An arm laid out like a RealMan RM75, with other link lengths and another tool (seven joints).
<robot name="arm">
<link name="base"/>
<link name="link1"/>
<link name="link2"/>
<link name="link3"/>
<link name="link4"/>
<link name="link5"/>
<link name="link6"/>
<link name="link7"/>
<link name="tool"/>
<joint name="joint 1" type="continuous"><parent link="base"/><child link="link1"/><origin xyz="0 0 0.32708" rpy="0 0 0"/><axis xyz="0 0 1"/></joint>
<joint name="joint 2" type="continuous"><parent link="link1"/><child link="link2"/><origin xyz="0 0 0" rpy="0 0 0"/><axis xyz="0 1 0"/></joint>
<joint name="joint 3" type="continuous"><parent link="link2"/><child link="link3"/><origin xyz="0 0 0.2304" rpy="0 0 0"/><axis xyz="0 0 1"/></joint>
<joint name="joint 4" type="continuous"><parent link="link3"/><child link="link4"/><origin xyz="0 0 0" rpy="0 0 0"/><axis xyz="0 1 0"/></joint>
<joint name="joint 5" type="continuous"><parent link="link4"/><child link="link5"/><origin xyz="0 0 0.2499" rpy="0 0 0"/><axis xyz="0 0 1"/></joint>
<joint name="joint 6" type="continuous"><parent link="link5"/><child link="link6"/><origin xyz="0 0 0" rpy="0 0 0"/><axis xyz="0 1 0"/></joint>
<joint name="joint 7" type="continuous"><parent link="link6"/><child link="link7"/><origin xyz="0 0 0.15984" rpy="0 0 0"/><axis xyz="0 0 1"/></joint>
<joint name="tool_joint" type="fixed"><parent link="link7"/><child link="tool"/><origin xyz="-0.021 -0.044 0.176" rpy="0.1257 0 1.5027"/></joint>
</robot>
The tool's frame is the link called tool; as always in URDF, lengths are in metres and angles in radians. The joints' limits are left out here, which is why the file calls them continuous.
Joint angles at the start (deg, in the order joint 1, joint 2, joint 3, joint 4, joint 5, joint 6, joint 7):
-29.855 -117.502 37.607 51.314 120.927 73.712 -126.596
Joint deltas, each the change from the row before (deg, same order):
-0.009 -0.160 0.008 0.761 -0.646 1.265 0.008
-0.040 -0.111 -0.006 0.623 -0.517 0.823 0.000
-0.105 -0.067 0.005 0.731 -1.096 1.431 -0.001
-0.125 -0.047 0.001 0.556 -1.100 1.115 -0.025
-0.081 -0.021 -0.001 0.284 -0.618 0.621 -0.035
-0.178 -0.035 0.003 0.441 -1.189 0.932 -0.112
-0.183 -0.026 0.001 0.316 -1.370 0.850 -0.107
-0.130 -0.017 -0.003 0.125 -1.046 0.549 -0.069
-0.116 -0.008 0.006 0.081 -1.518 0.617 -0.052
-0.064 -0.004 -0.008 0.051 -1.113 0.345 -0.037
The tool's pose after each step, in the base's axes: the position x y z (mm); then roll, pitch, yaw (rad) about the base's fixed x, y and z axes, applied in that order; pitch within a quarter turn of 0, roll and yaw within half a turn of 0. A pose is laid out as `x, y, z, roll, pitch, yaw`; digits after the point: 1 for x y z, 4 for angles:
-306.6, 521.1, 21.7, -2.3294, 0.0982, -0.3049
-299.3, 521.2, 22.7, -2.3284, 0.0898, -0.3198
-286.7, 520.7, 23.8, -2.3266, 0.0711, -0.3445
-275.3, 520.8, 25.3, -2.3219, 0.0537, -0.3654
-268.9, 520.7, 26.0, -2.3193, 0.0437, -0.3770
-257.4, 521.2, 27.8, -2.3119, 0.0255, -0.3963
-245.5, 521.8, 29.8, -2.3019, 0.0051, -0.4153
-237.1, 522.2, 31.1, -2.2937, -0.0105, -0.4282
-226.4, 522.8, 33.3, -2.2802, -0.0316, -0.4443
-219.1, 523.6, 35.4, -2.2688, -0.0459, -0.4550

